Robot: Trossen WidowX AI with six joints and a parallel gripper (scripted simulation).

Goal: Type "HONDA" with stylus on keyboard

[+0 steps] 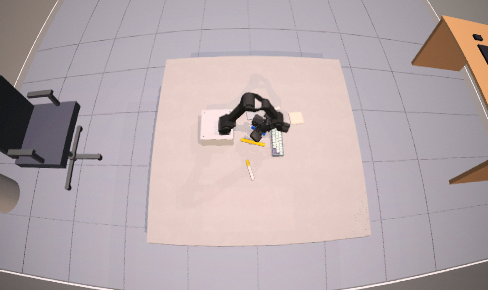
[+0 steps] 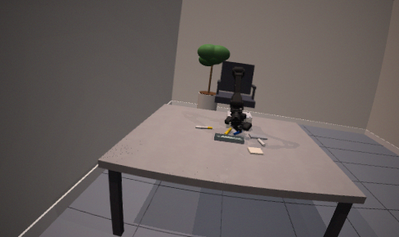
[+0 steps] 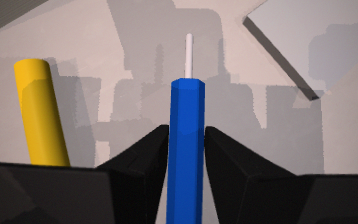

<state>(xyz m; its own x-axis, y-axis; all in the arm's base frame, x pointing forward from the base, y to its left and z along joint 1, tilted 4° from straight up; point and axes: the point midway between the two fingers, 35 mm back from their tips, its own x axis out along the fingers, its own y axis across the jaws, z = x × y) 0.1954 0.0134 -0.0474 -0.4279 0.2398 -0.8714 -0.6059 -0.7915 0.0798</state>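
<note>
Now: the grey stylus tip 40 mm behind my gripper tip and 30 mm to the left of it. From my gripper tip the other things lie so: blue stylus (10 mm behind, 10 mm to the left); grey pad (10 mm behind, 140 mm to the left, 20 mm below); yellow bar (20 mm behind, 80 mm to the right, 10 mm below).
</note>
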